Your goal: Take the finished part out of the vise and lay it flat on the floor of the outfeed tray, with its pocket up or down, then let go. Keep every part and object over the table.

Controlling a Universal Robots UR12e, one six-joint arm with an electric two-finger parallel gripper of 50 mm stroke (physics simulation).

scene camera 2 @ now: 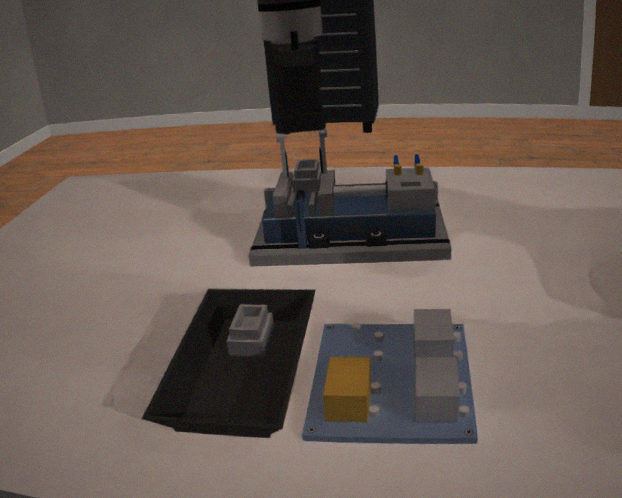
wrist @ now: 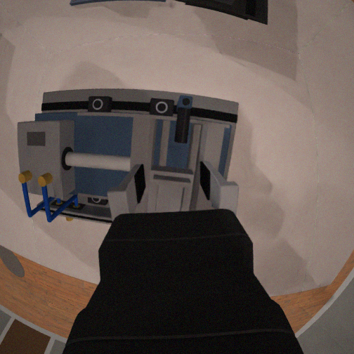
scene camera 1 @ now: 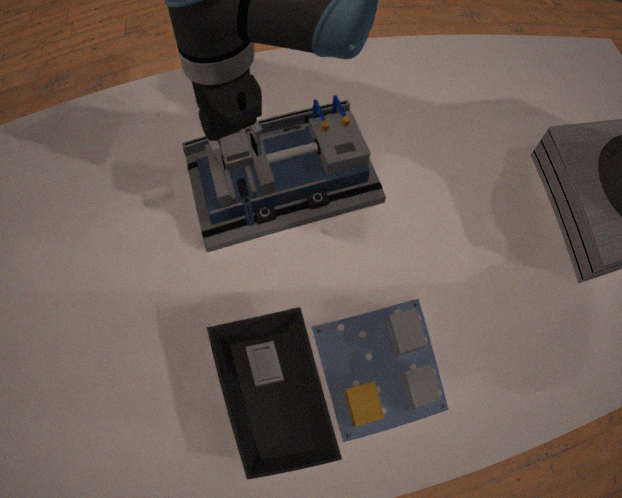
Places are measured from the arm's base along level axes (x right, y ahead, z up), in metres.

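Where they show: gripper, fingertip midpoint: (scene camera 2: 305,173) (scene camera 1: 238,157).
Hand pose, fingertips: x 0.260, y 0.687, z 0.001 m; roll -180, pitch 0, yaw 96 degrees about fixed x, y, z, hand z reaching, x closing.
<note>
Each offset is from my fingertips to the top centre of the thing. "pt": to the spot under its first point.
The finished part {dz +0.003, dx +0.031, dy -0.002 m} (scene camera 1: 237,151) (scene camera 2: 306,178) (wrist: 173,184), grey with a rectangular pocket facing up, sits between the jaws of the vise {dz -0.013, dx +0.004, dy -0.065 m} (scene camera 1: 340,156) (scene camera 2: 410,196) (wrist: 37,157) and stands above them. My gripper (scene camera 1: 238,146) (scene camera 2: 304,167) (wrist: 172,173) is open, pointing down, with one finger on each side of the part and a gap at both sides in the wrist view. Its body hides the part's near end there. The black outfeed tray (scene camera 1: 290,425) (scene camera 2: 228,396) (wrist: 258,10) holds another grey part {dz -0.065, dx -0.284, dy +0.063 m} (scene camera 1: 265,363) (scene camera 2: 250,332), pocket up, near its vise-side end.
A blue plate {dz -0.104, dx -0.355, dy -0.097 m} (scene camera 1: 337,357) (scene camera 2: 394,427) with pegs lies beside the tray, carrying a yellow block {dz -0.068, dx -0.394, dy -0.048 m} (scene camera 1: 364,404) (scene camera 2: 346,390) and two grey blocks. A blue post {pt dz -0.030, dx -0.071, dy +0.009 m} (scene camera 1: 248,208) (scene camera 2: 301,223) stands at the vise's tray-facing side. A grey, layered machine (scene camera 1: 571,207) stands at the right.
</note>
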